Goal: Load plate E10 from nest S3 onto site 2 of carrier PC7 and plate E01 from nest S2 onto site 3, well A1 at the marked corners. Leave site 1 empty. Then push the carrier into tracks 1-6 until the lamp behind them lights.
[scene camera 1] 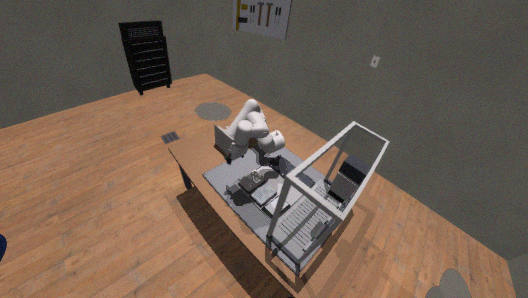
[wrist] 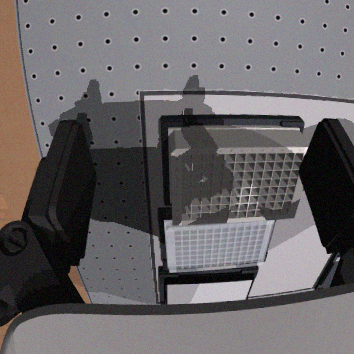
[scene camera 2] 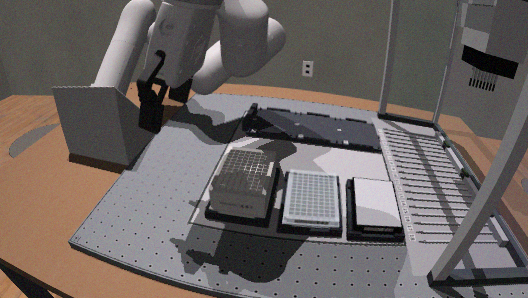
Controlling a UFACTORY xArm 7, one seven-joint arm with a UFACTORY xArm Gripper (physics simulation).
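Places are measured from the arm's base along level axes (x ahead, y left, z up), in metres.
Where they show: gripper, fingertip midpoint: (scene camera 1: 234,159) (wrist: 202,144) (scene camera 2: 164,113); arm's base, link origin: (scene camera 1: 231,135) (scene camera 2: 104,104).
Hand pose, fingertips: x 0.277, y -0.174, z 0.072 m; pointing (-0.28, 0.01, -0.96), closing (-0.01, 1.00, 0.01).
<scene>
Each offset is from my fingertips to the top centre of the thing.
My gripper (scene camera 1: 235,158) (scene camera 2: 165,111) (wrist: 202,144) is open and empty, above the deck near the arm's base; in the wrist view its fingers stand either side of the tall gridded block. A clear, pale 96-well plate {0.212 m ahead, 0.049 m left, 0.137 m down} (scene camera 1: 263,193) (scene camera 2: 312,195) (wrist: 217,246) sits in the middle black nest. A white-topped plate {0.323 m ahead, 0.044 m left, 0.137 m down} (scene camera 2: 374,200) (wrist: 210,291) sits in the nest nearest the tracks. Their labels are unreadable. The dark carrier {0.213 m ahead, 0.316 m left, 0.134 m down} (scene camera 2: 320,131) lies flat behind the nests, its far-right end by the numbered track area (scene camera 2: 430,187); no plate shows on it. The lamp cannot be made out.
The tall, gridded block {0.102 m ahead, 0.054 m left, 0.110 m down} (scene camera 1: 251,180) (scene camera 2: 240,187) (wrist: 250,180) fills the nest nearest the arm, partly in shadow. A grey upright frame (scene camera 1: 320,197) (scene camera 2: 387,60) stands around the tracks, with a multi-tipped head {0.549 m ahead, 0.177 m left, 0.131 m up} (scene camera 2: 490,65) hanging inside. A grey angled panel (scene camera 2: 95,120) stands by the arm's base.
</scene>
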